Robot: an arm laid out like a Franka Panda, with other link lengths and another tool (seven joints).
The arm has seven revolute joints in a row. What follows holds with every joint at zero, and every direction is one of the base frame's.
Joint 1 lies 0.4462 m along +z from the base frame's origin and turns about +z.
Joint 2 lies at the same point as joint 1 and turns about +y.
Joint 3 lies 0.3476 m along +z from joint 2 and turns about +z.
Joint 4 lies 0.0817 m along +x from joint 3 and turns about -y.
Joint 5 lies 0.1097 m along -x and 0.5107 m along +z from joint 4 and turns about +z.
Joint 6 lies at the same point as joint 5 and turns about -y.
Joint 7 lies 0.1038 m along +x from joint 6 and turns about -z.
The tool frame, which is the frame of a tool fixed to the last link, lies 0.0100 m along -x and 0.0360 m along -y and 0.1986 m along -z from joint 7; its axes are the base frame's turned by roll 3.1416, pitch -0.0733 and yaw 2.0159 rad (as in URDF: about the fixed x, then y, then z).
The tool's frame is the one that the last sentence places.
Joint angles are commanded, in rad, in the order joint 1, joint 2, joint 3, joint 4, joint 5, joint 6, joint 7. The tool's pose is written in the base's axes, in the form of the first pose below.
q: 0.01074, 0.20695, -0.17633, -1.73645, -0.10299, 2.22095, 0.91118
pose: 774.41 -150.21 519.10 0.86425 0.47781 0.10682 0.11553
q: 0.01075, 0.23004, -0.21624, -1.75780, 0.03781, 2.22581, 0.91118
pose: 766.71 -163.36 486.84 0.89165 0.43052 0.12440 0.06436
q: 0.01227, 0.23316, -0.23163, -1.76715, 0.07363, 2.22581, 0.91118
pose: 762.66 -169.20 478.78 0.89885 0.41602 0.12784 0.05160
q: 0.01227, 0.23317, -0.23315, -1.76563, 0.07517, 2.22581, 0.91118
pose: 762.88 -170.18 479.76 0.89917 0.41501 0.12875 0.05180
